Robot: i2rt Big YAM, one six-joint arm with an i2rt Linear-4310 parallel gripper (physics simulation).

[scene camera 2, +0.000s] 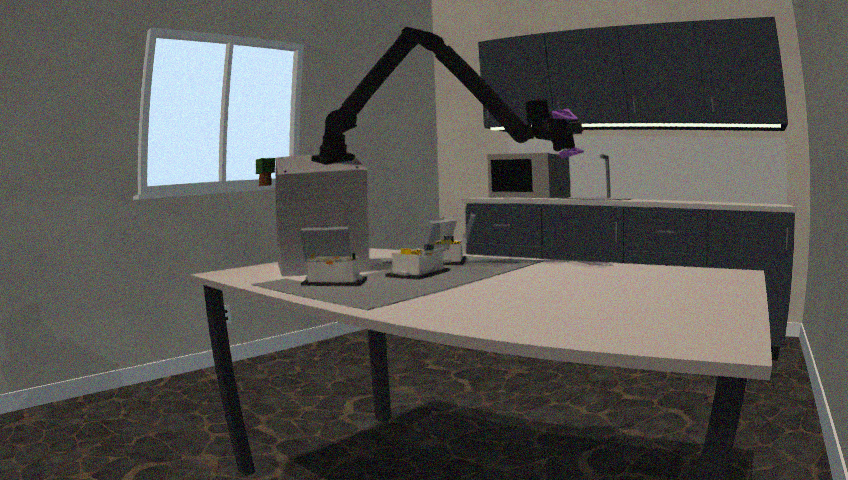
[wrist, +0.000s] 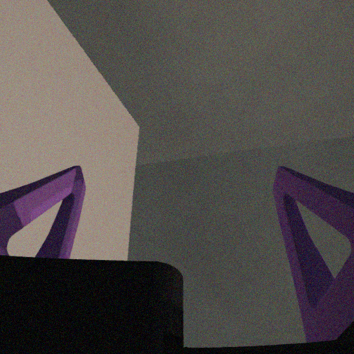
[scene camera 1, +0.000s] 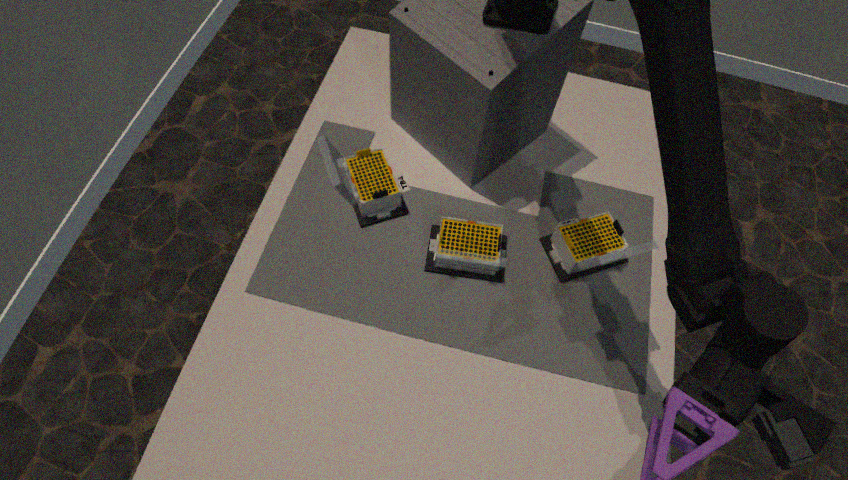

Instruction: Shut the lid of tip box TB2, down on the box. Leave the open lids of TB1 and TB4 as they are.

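Pixels of known places: gripper, between the fingertips: (scene camera 2: 579,135); arm's base, origin of its link: (scene camera 2: 332,160) (scene camera 1: 520,11).
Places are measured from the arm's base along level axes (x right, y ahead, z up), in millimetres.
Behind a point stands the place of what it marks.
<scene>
Three tip boxes with yellow racks stand on the grey mat. The left one in scene camera 1, TB4 (scene camera 1: 373,176) (scene camera 2: 332,271), has its clear lid (scene camera 1: 328,160) {x 258, y 307, z -188 mm} (scene camera 2: 325,242) {x 254, y 305, z -222 mm} standing open. The middle box (scene camera 1: 470,240) (scene camera 2: 414,263) {x 17, y 367, z -294 mm} and the right box (scene camera 1: 592,239) (scene camera 2: 453,252) {x -228, y 288, z -296 mm} are TB1 and TB2; I cannot read which is which. A raised clear lid (scene camera 2: 440,230) {x -37, y 411, z -212 mm} shows by the middle box. The right box's lid (scene camera 1: 641,248) {x -332, y 284, z -188 mm} is also open. My gripper (scene camera 1: 650,471) {x -301, y 708, z 46 mm} (scene camera 2: 579,134) {x -301, y 708, z 46 mm} (wrist: 178,176) is wide open and empty, high above the table, away from the boxes.
The grey mat (scene camera 1: 333,297) {x 175, y 507, z -332 mm} (scene camera 2: 365,300) {x 289, y 489, z -332 mm} lies on the pale table (scene camera 1: 357,404) {x 55, y 676, z -335 mm} (scene camera 2: 624,315) {x 125, y 1017, z -335 mm}. A tall grey pedestal (scene camera 1: 437,83) {x 112, y 111, z -118 mm} (scene camera 2: 321,220) {x 123, y 105, z -181 mm} under the arm base stands behind the boxes. The black arm (scene camera 1: 684,118) {x -211, y 424, z 238 mm} (scene camera 2: 476,83) {x -207, y 420, z 211 mm} reaches over the right side in scene camera 1.
</scene>
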